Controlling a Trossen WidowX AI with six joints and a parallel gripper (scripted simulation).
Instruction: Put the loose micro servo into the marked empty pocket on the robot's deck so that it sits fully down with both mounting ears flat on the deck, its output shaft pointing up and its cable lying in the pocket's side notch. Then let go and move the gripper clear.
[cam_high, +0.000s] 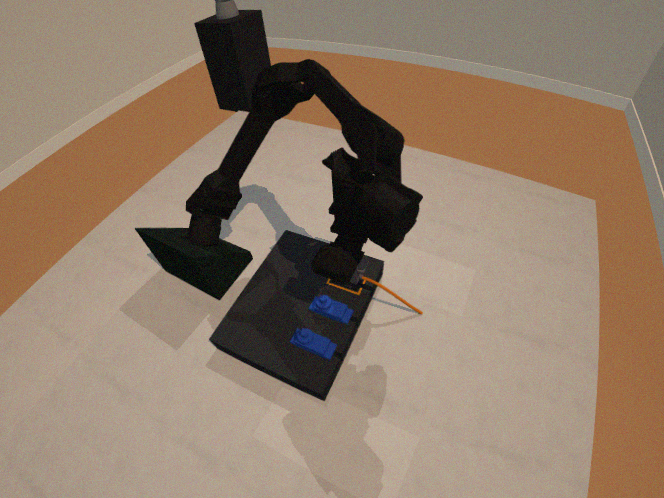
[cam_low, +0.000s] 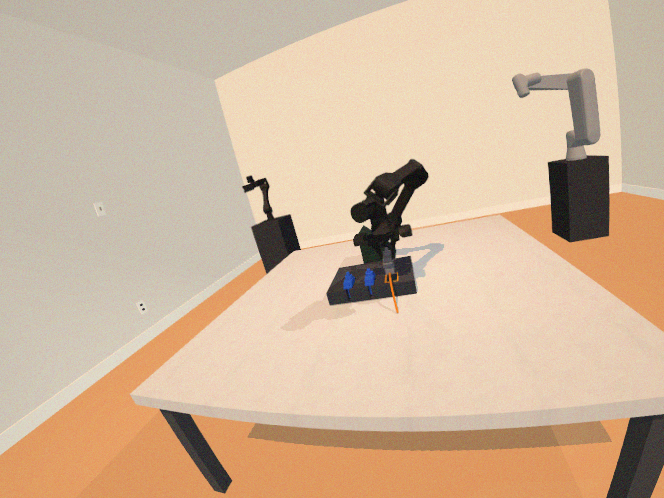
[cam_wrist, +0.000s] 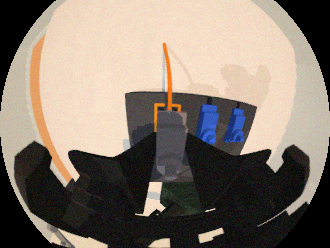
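The dark deck lies 12 cm behind my gripper tip, 9 cm below it and 8 cm to the right of it.
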